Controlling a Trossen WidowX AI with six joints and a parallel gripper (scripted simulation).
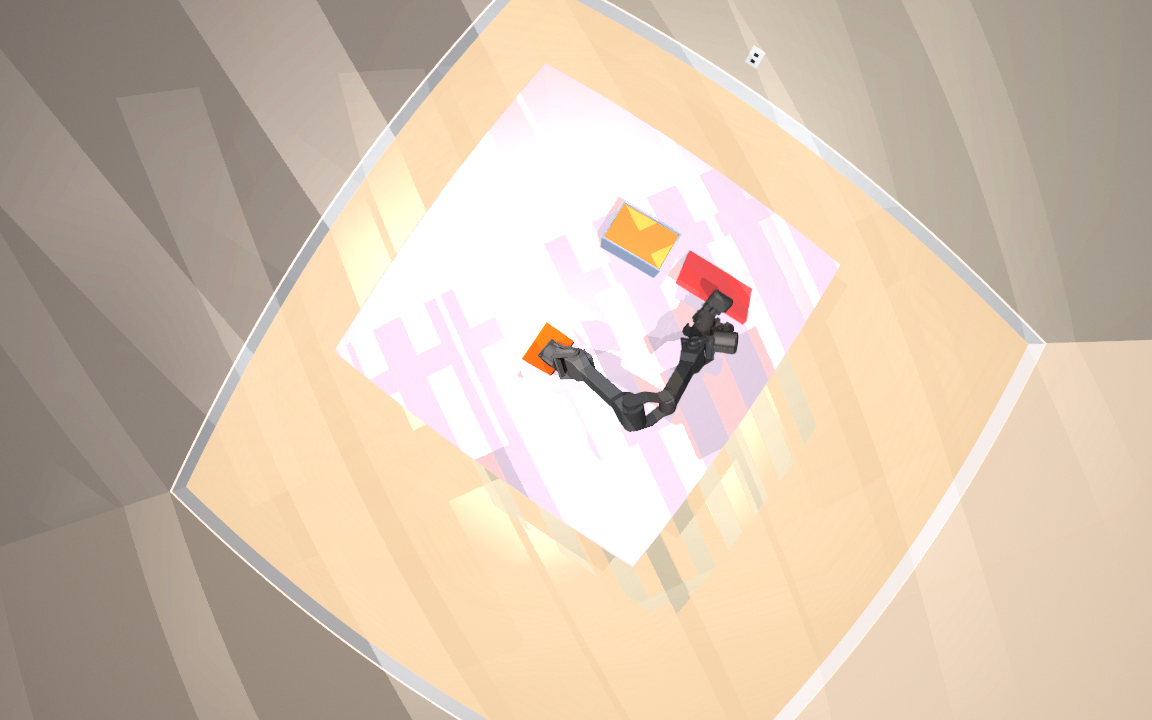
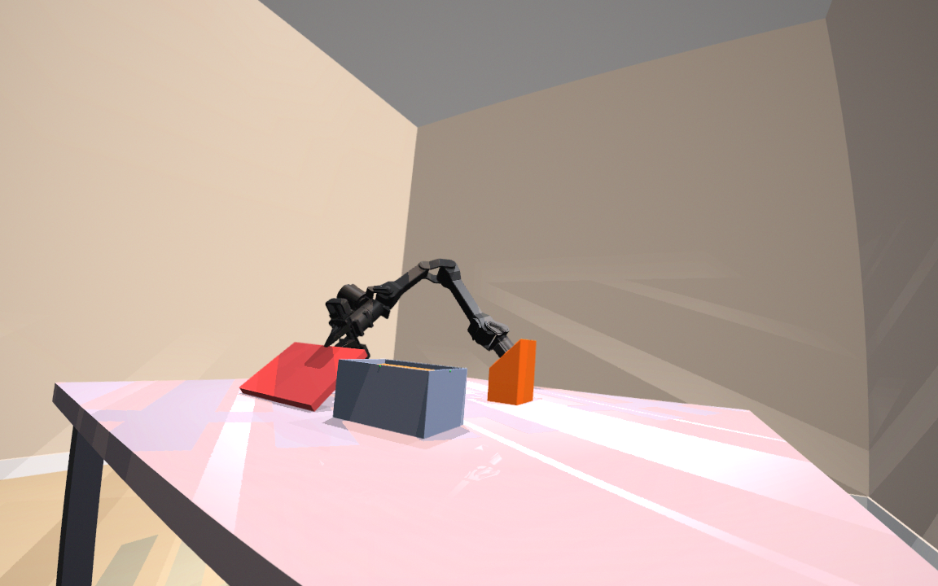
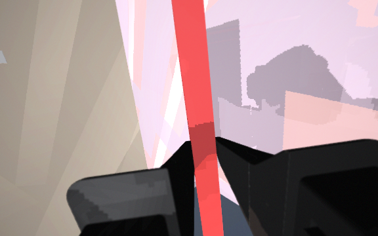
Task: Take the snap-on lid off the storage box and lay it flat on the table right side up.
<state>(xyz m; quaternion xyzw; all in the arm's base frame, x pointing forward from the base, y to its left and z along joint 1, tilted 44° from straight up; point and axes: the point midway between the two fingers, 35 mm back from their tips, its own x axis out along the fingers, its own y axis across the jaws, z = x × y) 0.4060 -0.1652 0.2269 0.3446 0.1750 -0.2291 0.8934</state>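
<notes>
My gripper tip is 7 cm short of the red lid, 5 cm above it and 1 cm to the right of it. Round my gripper tip: grey-blue storage box: 29 cm to the left, 6 cm below, 2 cm ahead.
</notes>
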